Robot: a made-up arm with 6 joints.
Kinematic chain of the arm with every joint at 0, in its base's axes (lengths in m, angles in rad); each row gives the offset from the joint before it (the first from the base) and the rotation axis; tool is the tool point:
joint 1: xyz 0 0 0.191 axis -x
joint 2: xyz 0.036 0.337 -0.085 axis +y
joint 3: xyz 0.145 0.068 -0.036 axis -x
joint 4: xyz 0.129 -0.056 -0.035 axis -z
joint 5: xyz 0.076 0.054 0 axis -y
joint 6: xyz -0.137 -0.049 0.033 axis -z
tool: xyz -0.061 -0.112 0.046
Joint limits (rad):
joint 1: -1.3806..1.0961
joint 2: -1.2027..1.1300
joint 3: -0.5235..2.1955
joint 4: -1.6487..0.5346
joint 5: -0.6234..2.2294
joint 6: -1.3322..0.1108
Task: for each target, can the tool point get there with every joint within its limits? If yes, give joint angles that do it. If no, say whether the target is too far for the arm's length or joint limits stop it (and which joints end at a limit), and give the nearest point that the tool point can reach.
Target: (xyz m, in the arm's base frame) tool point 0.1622 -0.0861 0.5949
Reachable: yes | joints -1.0163 -0.8681 1.8763 -0.9310 1.4945 -0.5747
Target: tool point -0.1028 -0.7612 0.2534
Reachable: no: joint limits stop it (at a limit: joint 1, joint 2, joint 5, joint 6) | nearest point 0.0336 -0.3237 0.4531 | short by 0.500 m
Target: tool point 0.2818 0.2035 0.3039
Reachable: yes | joints -0.3788 -0.2415 0.6276 -0.4341 0.5641 -0.6592
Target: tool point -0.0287 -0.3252 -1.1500
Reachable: no: too far | nearest point 0.0057 -0.1878 -0.5835 | short by 0.584 m
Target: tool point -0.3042 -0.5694 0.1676
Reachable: no: joint limits stop it (at a limit: joint 1, joint 2, joint 4, joint 6) | nearest point -0.0268 -0.3617 -0.1508 | short by 0.471 m
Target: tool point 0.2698 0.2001 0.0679
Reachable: yes | joints 0.3253 0.0992 0.9576 -0.0125 1.0612 -0.7213
